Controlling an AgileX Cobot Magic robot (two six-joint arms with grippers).
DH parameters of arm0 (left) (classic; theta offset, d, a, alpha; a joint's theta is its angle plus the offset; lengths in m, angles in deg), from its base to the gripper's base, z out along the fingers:
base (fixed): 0 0 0 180
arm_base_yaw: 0 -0.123 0 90
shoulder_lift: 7.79 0 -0.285 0
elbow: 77.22 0 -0.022 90
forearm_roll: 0 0.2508 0 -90
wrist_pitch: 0 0 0.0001 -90
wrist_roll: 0 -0.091 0 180
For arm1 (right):
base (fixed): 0 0 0 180
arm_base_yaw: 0 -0.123 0 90
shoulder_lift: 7.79 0 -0.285 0
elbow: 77.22 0 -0.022 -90
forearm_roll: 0 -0.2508 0 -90
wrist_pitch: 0 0 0.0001 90
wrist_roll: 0 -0.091 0 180
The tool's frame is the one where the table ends.
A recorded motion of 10 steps. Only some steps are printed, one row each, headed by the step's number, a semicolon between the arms.
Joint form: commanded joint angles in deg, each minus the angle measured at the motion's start. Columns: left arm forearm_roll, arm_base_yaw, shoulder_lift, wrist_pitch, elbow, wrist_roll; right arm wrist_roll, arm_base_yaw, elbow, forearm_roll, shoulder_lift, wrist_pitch.
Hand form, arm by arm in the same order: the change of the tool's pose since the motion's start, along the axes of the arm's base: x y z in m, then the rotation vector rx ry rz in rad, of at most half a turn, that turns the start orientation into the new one. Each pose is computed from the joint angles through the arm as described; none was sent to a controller.
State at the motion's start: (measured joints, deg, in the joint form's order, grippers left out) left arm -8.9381 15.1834 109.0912 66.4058 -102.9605 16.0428; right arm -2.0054 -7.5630 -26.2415 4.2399 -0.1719 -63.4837
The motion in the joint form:
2: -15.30 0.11 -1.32 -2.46 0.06 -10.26; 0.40 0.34 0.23 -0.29 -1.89 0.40
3: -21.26 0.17 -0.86 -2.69 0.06 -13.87; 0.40 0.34 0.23 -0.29 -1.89 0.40
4: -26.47 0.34 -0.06 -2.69 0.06 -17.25; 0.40 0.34 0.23 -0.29 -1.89 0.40
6: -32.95 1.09 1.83 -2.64 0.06 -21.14; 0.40 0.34 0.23 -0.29 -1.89 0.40
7: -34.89 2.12 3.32 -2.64 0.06 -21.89; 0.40 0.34 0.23 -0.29 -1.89 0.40
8: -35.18 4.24 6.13 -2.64 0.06 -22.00; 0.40 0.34 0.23 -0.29 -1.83 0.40
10: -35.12 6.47 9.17 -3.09 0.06 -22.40; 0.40 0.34 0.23 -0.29 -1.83 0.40
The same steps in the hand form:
2: -0.0066 -0.0204 0.0170 -0.2145 -0.0550 -0.1440; -0.0039 0.0000 -0.0008 0.0026 -0.0354 0.0008
3: -0.0068 -0.0285 0.0177 -0.2951 -0.0560 -0.1912; -0.0039 0.0000 -0.0008 0.0026 -0.0354 0.0008
4: -0.0061 -0.0365 0.0159 -0.3636 -0.0524 -0.2354; -0.0039 0.0000 -0.0008 0.0026 -0.0354 0.0008
6: -0.0038 -0.0504 0.0078 -0.4500 -0.0329 -0.2878; -0.0039 0.0000 -0.0008 0.0026 -0.0354 0.0008
7: -0.0027 -0.0609 -0.0015 -0.4763 -0.0057 -0.3062; -0.0039 0.0000 -0.0008 0.0026 -0.0354 0.0008
8: -0.0016 -0.0785 -0.0225 -0.4730 0.0505 -0.3319; -0.0037 0.0000 -0.0008 0.0025 -0.0344 0.0008
10: -0.0014 -0.0967 -0.0460 -0.4600 0.1006 -0.3599; -0.0037 0.0000 -0.0008 0.0025 -0.0344 0.0008

